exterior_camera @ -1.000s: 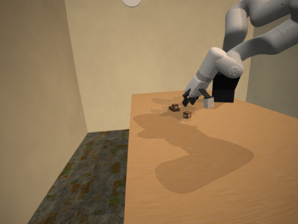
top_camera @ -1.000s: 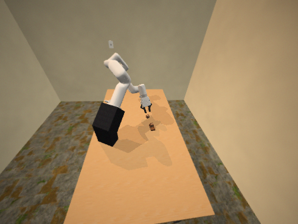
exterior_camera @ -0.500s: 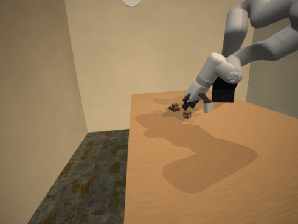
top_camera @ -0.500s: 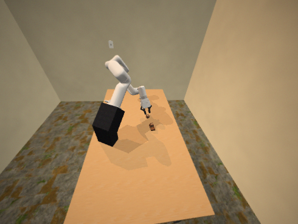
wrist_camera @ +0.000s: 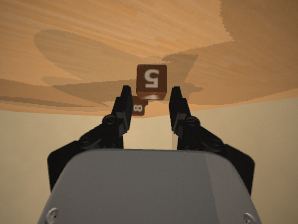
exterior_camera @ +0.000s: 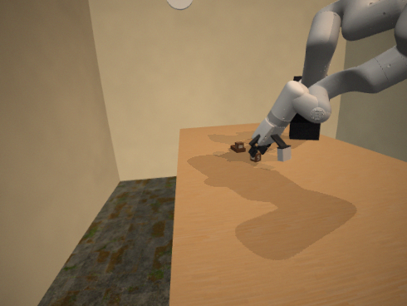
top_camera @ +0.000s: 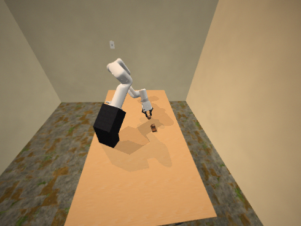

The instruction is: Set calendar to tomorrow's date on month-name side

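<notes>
My hand is 10 mm short of the brown digit cube, 10 mm to the left of it and 30 mm above it.
</notes>
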